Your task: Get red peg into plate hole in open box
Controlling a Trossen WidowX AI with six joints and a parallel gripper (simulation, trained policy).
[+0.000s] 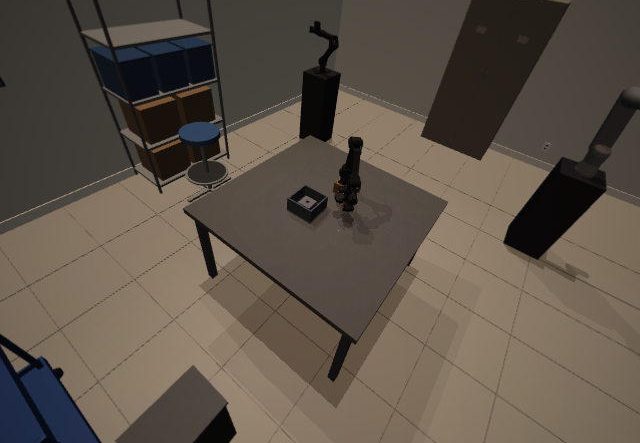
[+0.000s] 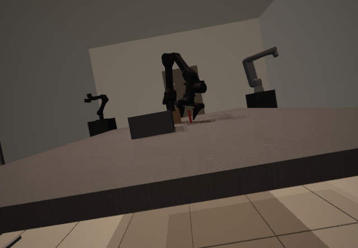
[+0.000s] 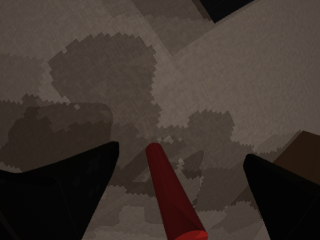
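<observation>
Right now the red peg is 20 mm to the left of my gripper tip and 10 mm above it. Also, from my gripper tip: dark box 180 mm to the right, 150 mm ahead; pale square plate 180 mm to the right, 150 mm ahead, 20 mm above.
</observation>
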